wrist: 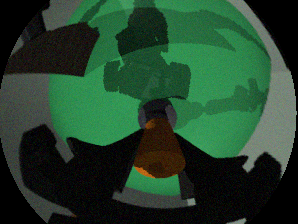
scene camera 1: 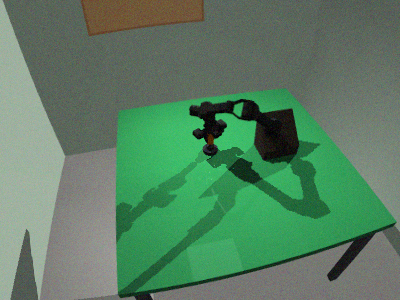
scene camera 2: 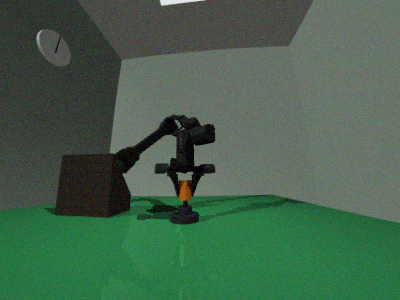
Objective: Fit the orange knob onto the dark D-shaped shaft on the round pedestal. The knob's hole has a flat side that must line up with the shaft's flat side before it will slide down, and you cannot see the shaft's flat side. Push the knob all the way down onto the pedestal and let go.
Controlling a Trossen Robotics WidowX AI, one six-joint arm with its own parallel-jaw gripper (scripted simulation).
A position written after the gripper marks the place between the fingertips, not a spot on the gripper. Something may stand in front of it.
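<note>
Gripper (scene camera 2: 185,196), also at (wrist: 158,133). Orange knob (wrist: 159,155) held by the gripper.
</note>
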